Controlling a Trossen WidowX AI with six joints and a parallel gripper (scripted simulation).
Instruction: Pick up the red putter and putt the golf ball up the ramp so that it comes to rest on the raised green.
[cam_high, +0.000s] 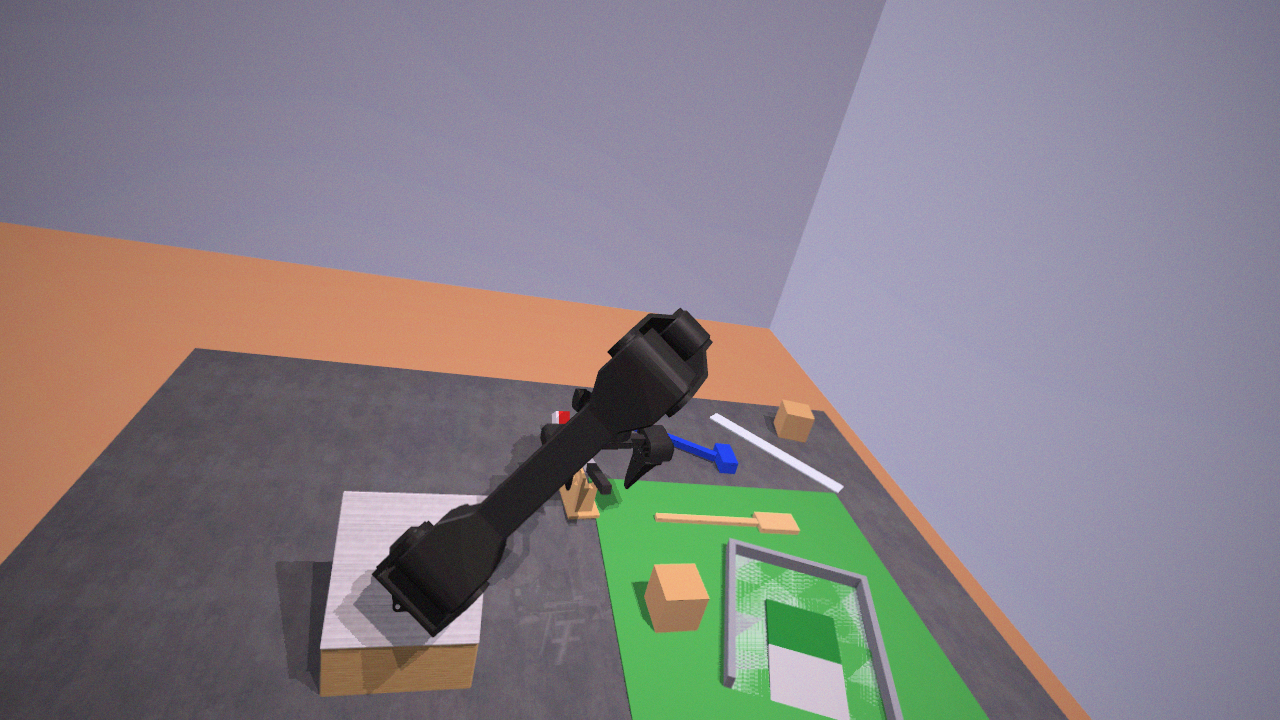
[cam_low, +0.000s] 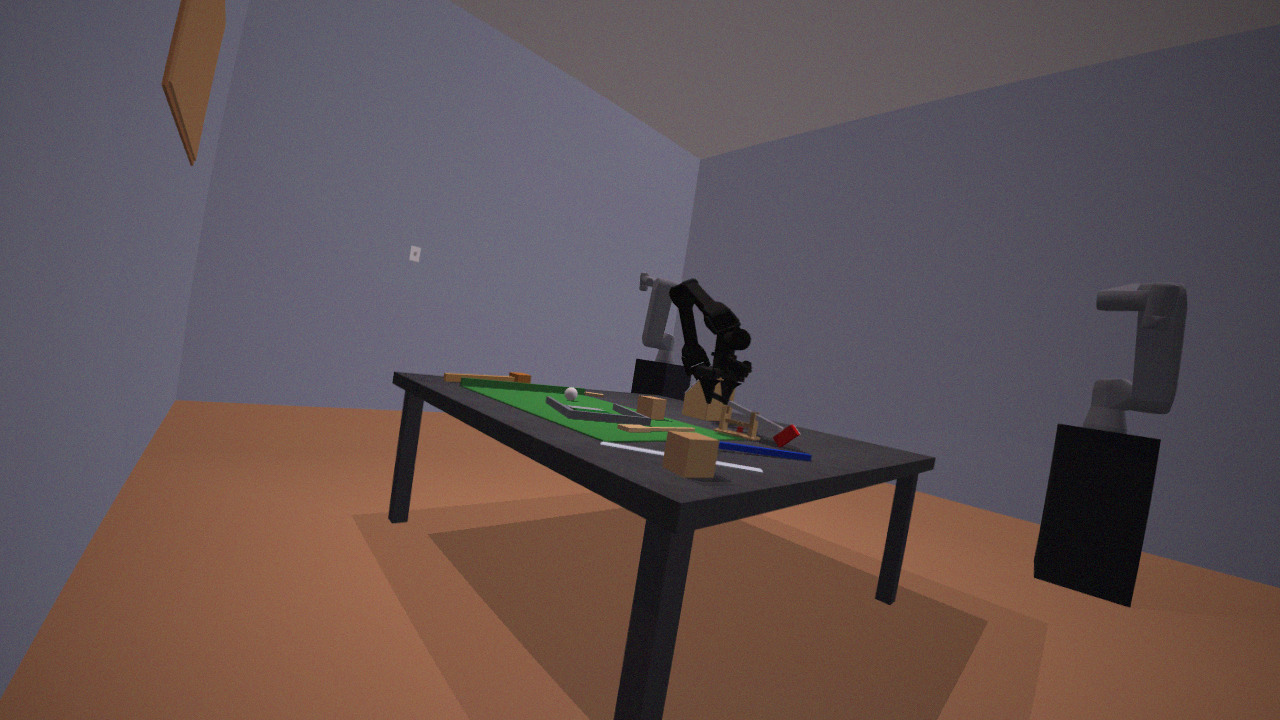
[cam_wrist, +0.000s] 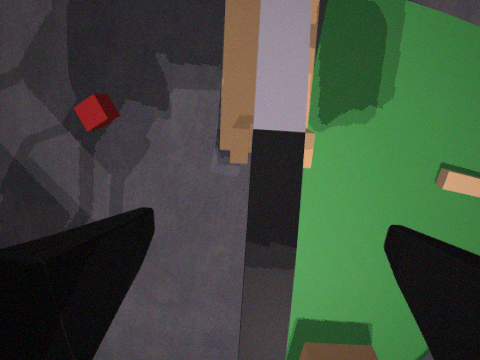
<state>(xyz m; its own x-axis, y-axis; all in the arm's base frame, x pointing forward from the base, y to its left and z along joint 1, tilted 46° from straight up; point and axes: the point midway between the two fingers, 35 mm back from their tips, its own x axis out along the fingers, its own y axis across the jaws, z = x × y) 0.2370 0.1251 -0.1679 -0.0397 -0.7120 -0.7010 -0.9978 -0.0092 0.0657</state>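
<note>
The wooden stand is 10 mm behind my gripper tip, 70 mm to the left of it and 40 mm below it. The rest, counted from my gripper tip: red putter: 10 mm behind, 110 mm to the left, 10 mm below; then red cube: 110 mm behind, 30 mm to the left, 70 mm below; then blue putter: 210 mm ahead, 230 mm to the left, 60 mm below.
</note>
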